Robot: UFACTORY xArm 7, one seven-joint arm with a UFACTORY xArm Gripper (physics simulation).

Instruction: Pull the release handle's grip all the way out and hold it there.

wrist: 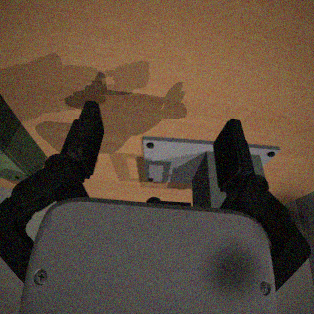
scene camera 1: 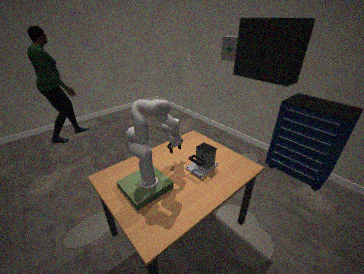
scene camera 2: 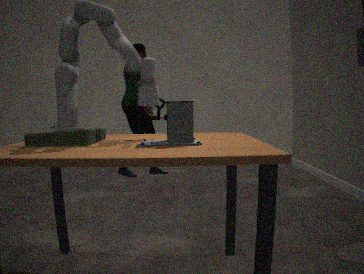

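Note:
The release handle's black grip [scene camera 1: 195,158] [wrist: 153,200] sticks out from the arm-facing side of the grey box housing [scene camera 1: 206,154] [scene camera 2: 180,122] [wrist: 201,187]. In the wrist view the palm hides most of the grip. The housing stands on a pale base plate [scene camera 1: 201,174] [scene camera 2: 150,143] [wrist: 185,147]. My gripper [scene camera 1: 175,149] [wrist: 162,123] is open, with nothing between its fingers. In scene camera 1 it hangs apart from the grip, to its upper left. In scene camera 2 its fingers are dark against the person's clothes, beside the housing, and how far out the grip stands is unclear.
The wooden table [scene camera 1: 220,187] [scene camera 2: 225,145] [wrist: 240,75] carries the arm's green base [scene camera 1: 131,191] [scene camera 2: 65,138] [wrist: 14,147]. A person [scene camera 1: 46,72] [scene camera 2: 131,90] is beyond the table. A blue drawer cabinet [scene camera 1: 310,140] stands on the floor, with a dark wall box [scene camera 1: 272,50] above.

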